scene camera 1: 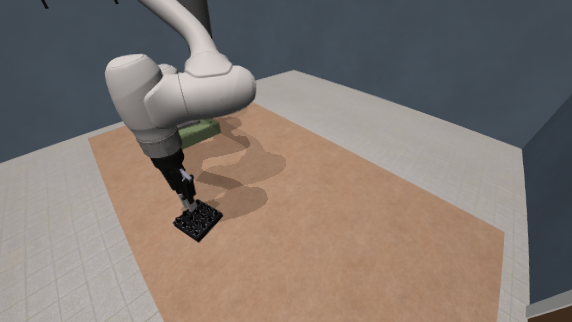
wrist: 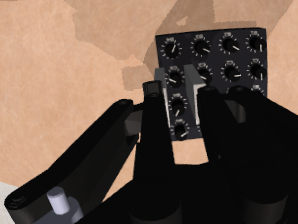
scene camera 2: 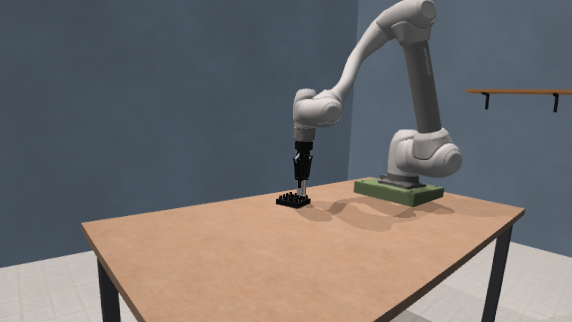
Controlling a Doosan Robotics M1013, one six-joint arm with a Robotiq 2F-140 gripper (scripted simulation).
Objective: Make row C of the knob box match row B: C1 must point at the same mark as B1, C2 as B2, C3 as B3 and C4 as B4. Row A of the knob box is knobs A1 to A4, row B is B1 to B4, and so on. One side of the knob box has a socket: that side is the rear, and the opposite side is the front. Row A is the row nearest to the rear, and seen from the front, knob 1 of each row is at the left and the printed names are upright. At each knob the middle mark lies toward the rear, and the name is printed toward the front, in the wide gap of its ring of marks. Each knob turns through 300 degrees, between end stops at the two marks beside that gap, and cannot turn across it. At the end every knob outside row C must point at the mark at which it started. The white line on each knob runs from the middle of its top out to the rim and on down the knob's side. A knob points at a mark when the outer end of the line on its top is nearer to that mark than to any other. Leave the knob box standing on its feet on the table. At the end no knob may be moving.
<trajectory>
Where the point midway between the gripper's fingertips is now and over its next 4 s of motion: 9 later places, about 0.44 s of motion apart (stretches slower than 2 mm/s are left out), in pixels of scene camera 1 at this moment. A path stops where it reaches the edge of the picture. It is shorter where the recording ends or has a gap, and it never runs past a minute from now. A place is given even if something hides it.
The gripper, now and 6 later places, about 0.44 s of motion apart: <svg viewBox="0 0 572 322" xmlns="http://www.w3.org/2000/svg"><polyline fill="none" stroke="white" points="190,207 191,207 190,205 187,200 185,195 177,178 174,172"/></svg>
</trajectory>
